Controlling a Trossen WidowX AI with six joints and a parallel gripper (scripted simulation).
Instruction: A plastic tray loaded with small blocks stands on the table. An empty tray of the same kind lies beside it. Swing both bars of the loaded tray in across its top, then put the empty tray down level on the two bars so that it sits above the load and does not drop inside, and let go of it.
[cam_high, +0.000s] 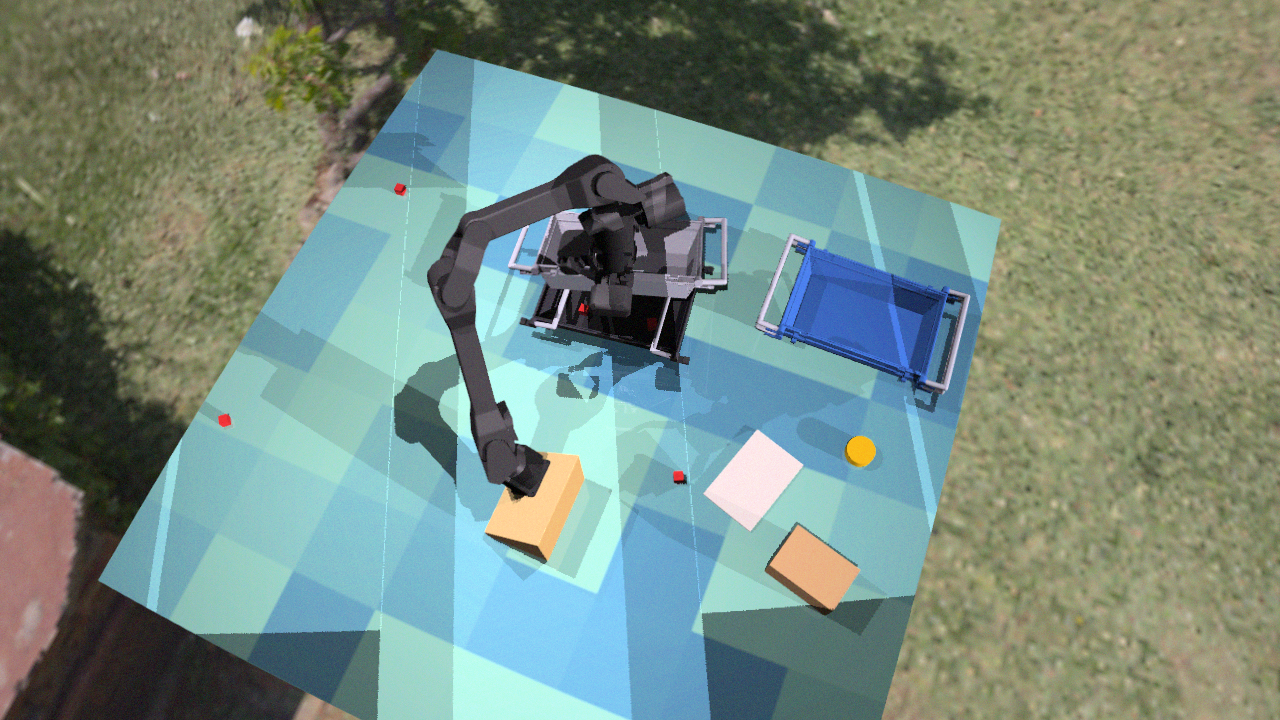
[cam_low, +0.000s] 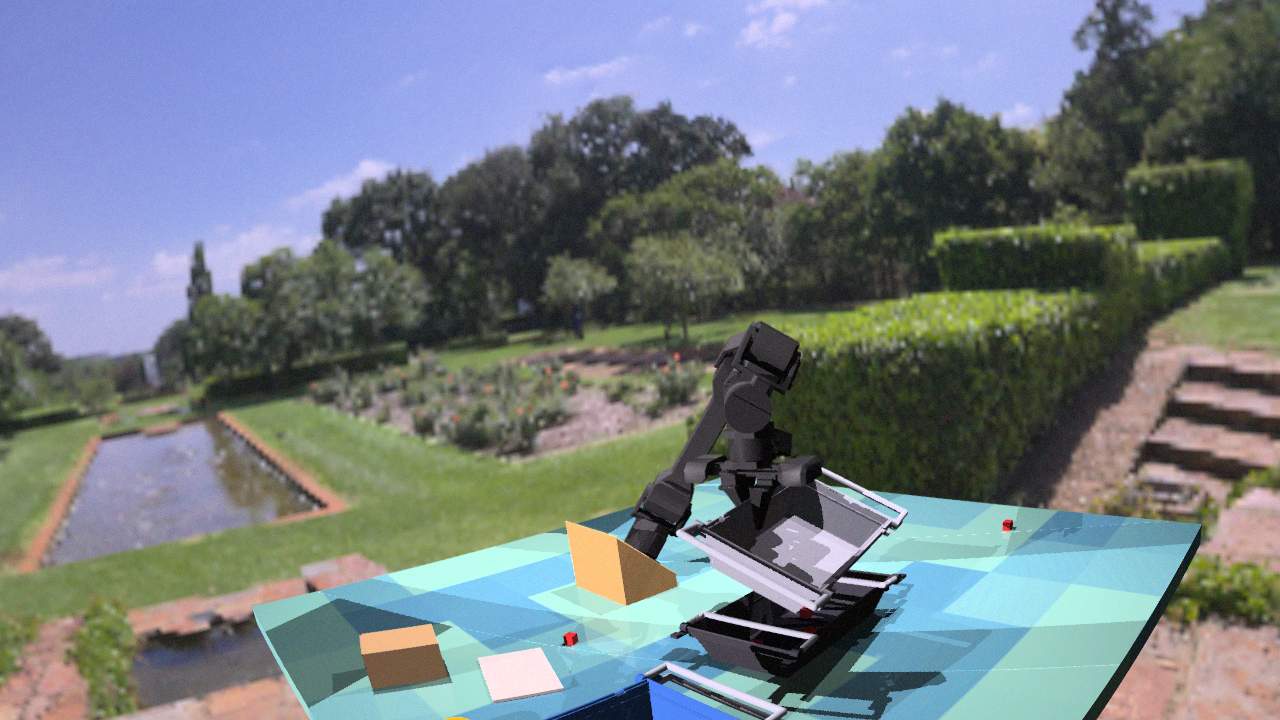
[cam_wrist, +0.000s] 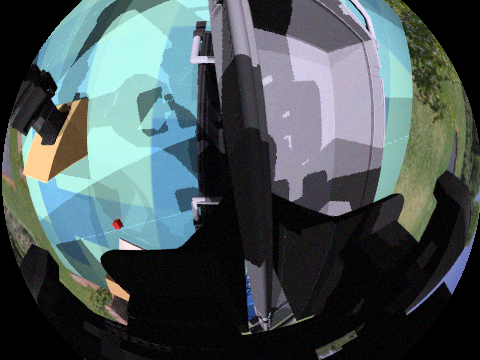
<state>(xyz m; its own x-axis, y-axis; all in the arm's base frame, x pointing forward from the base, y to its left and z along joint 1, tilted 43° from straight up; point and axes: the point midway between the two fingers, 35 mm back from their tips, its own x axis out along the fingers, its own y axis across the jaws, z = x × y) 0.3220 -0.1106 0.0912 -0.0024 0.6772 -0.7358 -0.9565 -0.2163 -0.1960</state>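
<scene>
The grey tray lies 8 cm ahead of my gripper tip and 2 cm to the left of it. From my gripper tip the other things lie so: yellow disc (6 cm behind, 47 cm to the right, 16 cm below); then white flat plate (17 cm behind, 32 cm to the right, 17 cm below); then brown box (29 cm behind, 45 cm to the right, 14 cm below).
</scene>
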